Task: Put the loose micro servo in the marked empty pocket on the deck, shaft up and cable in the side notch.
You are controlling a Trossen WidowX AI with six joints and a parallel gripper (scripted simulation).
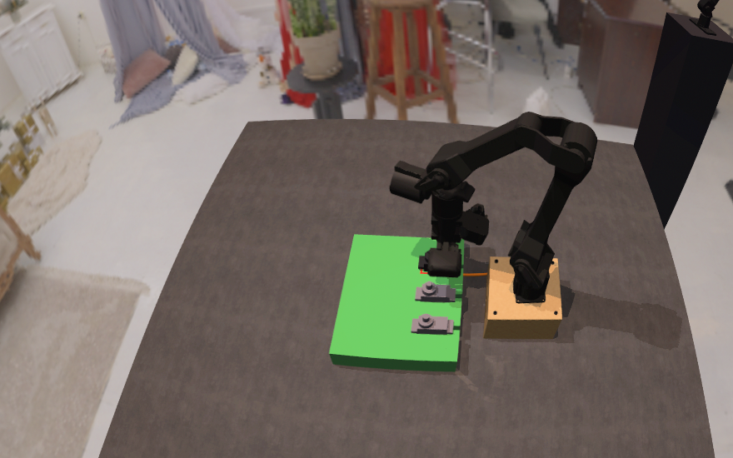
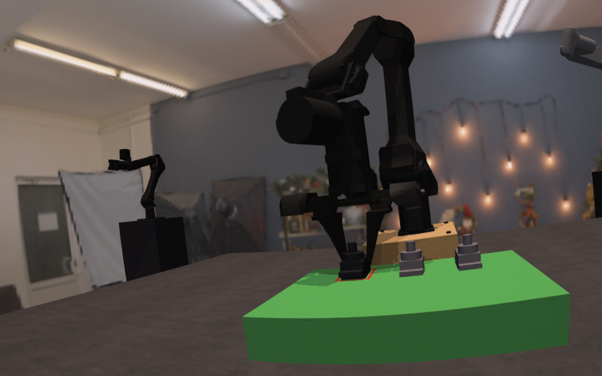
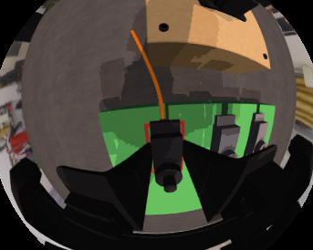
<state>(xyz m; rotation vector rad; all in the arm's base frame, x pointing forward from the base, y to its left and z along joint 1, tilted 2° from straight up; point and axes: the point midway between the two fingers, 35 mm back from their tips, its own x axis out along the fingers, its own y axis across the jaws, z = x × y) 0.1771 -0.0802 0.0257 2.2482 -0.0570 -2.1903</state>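
My gripper tip is 12 cm short of the green deck, 7 cm to the right of it and 4 cm above it.
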